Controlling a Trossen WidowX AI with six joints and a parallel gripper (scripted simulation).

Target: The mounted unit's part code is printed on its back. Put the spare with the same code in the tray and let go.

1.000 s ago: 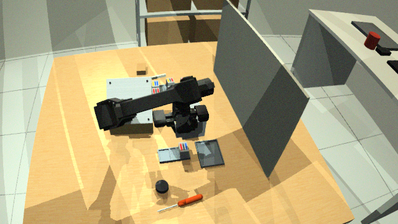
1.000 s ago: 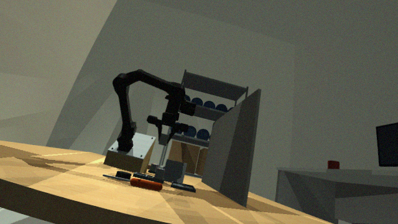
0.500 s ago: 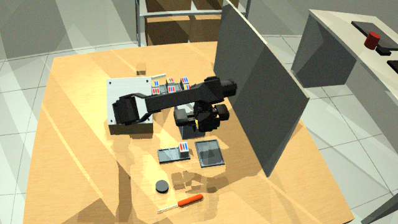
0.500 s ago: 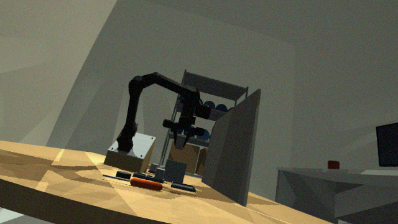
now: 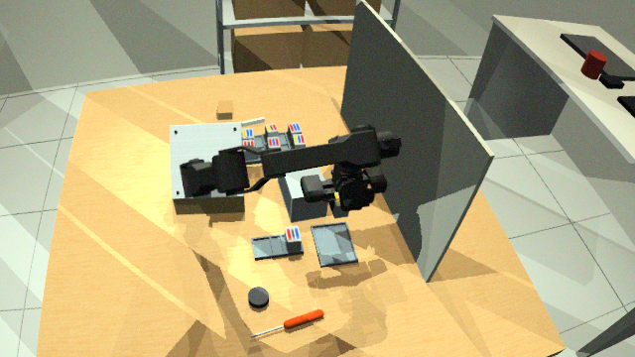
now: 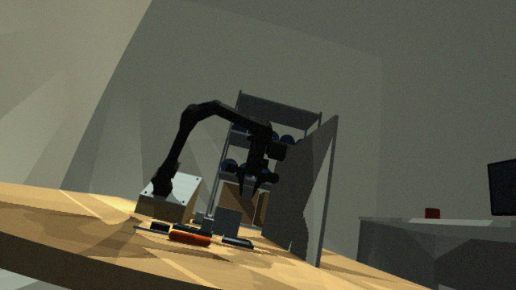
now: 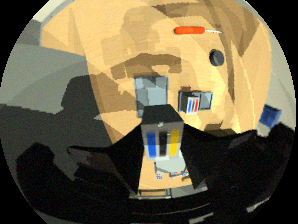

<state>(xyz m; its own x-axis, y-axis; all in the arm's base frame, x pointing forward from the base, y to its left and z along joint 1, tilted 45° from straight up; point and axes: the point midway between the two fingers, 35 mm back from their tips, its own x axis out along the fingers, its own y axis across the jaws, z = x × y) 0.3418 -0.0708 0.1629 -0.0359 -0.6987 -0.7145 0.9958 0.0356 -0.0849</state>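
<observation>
Now: gripper tip 15 cm above the dark grey tray. The rest, counted from my gripper tip: dark plate: 14 cm behind, 1 cm to the left, 14 cm below; then red-and-blue spare: 10 cm behind, 1 cm to the left, 11 cm below; then spare part: 2 cm above.
</observation>
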